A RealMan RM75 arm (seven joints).
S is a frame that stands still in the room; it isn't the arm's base.
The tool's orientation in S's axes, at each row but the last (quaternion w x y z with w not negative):
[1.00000 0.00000 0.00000 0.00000]
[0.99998 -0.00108 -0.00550 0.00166]
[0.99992 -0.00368 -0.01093 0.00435]
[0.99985 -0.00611 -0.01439 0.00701]
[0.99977 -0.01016 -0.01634 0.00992]
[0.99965 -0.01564 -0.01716 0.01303]
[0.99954 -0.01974 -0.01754 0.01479]
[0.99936 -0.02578 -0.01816 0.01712]
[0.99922 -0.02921 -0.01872 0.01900]
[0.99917 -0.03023 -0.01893 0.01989]
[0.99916 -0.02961 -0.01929 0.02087]
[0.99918 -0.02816 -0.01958 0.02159]
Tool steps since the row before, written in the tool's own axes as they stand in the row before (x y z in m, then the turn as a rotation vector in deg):
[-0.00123 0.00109 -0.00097 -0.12 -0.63 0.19]
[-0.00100 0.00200 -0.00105 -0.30 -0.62 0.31]
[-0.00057 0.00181 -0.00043 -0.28 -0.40 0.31]
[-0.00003 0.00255 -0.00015 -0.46 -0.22 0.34]
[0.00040 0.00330 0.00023 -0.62 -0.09 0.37]
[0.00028 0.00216 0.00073 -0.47 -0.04 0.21]
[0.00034 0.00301 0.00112 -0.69 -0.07 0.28]
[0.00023 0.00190 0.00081 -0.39 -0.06 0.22]
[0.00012 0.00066 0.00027 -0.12 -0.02 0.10]
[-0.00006 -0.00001 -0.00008 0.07 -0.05 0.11]
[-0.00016 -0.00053 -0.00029 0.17 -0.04 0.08]
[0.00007 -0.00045 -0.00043 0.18 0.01 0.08]
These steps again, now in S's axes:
[-0.00123 0.00109 -0.00097 -0.12 -0.63 0.19]
[-0.00099 0.00199 -0.00107 -0.30 -0.62 0.31]
[-0.00058 0.00180 -0.00046 -0.28 -0.40 0.31]
[-0.00006 0.00255 -0.00018 -0.47 -0.22 0.33]
[0.00033 0.00331 0.00017 -0.63 -0.10 0.35]
[0.00020 0.00219 0.00067 -0.48 -0.05 0.20]
[0.00021 0.00306 0.00101 -0.70 -0.08 0.26]
[0.00014 0.00195 0.00072 -0.40 -0.06 0.21]
[0.00009 0.00068 0.00023 -0.12 -0.02 0.10]
[-0.00006 -0.00002 -0.00008 0.07 -0.04 0.12]
[-0.00013 -0.00055 -0.00026 0.17 -0.03 0.09]
[0.00011 -0.00047 -0.00040 0.18 0.02 0.09]

